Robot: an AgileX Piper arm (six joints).
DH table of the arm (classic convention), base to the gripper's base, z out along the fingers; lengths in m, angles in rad. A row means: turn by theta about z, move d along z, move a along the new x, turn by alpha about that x. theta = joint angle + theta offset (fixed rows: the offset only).
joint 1: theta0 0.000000  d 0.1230  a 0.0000  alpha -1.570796
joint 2: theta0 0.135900  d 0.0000  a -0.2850  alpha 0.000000
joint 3: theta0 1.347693  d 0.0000  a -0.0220  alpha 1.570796
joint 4: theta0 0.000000  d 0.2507  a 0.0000  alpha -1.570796
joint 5: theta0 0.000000  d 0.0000  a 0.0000  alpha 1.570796
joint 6: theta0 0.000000  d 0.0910  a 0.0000  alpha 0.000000
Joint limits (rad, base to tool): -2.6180..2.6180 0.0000..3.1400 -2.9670..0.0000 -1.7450..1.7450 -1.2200..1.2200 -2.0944..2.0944
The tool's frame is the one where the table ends.
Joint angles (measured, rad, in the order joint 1, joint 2, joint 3, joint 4, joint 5, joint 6), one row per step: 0.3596, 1.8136, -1.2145, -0.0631, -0.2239, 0.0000; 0.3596, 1.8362, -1.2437, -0.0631, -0.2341, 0.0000; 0.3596, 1.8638, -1.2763, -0.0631, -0.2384, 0.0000; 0.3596, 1.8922, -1.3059, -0.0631, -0.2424, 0.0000; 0.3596, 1.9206, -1.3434, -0.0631, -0.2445, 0.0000; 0.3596, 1.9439, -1.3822, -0.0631, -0.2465, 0.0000; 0.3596, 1.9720, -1.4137, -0.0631, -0.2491, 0.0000; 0.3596, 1.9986, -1.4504, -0.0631, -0.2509, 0.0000; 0.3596, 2.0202, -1.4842, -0.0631, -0.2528, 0.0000; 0.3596, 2.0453, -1.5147, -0.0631, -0.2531, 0.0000; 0.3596, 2.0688, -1.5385, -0.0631, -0.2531, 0.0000; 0.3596, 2.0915, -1.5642, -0.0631, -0.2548, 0.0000
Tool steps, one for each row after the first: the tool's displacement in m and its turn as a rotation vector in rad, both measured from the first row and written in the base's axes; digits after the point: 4 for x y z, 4 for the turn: 0.0066, 0.0025, 0.0005, 0.0062, -0.0156, 0.0006; 0.0140, 0.0053, -0.0007, 0.0096, -0.0242, 0.0008; 0.0211, 0.0080, -0.0034, 0.0115, -0.0291, 0.0010; 0.0289, 0.0110, -0.0040, 0.0155, -0.0395, 0.0011; 0.0361, 0.0137, -0.0020, 0.0217, -0.0559, 0.0013; 0.0430, 0.0163, -0.0047, 0.0239, -0.0615, 0.0014; 0.0502, 0.0190, -0.0052, 0.0281, -0.0726, 0.0015; 0.0563, 0.0213, -0.0045, 0.0331, -0.0858, 0.0016; 0.0623, 0.0236, -0.0067, 0.0352, -0.0911, 0.0016; 0.0675, 0.0255, -0.0105, 0.0353, -0.0914, 0.0016; 0.0726, 0.0275, -0.0133, 0.0370, -0.0958, 0.0017
